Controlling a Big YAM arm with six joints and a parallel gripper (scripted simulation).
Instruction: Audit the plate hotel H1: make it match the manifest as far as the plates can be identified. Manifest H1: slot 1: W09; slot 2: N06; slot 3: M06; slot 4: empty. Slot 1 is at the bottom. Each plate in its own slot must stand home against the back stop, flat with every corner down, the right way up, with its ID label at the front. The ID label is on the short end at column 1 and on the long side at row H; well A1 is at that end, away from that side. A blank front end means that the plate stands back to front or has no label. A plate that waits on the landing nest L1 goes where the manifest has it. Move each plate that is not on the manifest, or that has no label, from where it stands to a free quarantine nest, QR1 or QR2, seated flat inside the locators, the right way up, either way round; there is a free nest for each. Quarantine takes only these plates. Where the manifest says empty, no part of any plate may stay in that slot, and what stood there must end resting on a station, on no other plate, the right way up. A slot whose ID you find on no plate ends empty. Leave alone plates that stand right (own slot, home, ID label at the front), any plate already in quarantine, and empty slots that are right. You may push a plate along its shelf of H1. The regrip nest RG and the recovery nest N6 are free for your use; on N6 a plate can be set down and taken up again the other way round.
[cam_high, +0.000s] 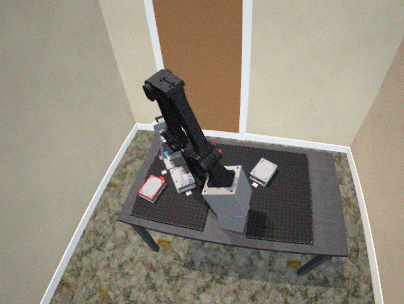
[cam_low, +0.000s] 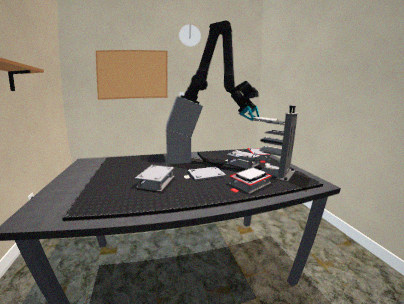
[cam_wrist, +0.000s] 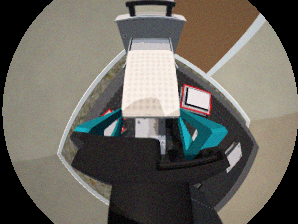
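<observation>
The white well plate lies 50 mm ahead of my hand and 40 mm to the left of it.
</observation>
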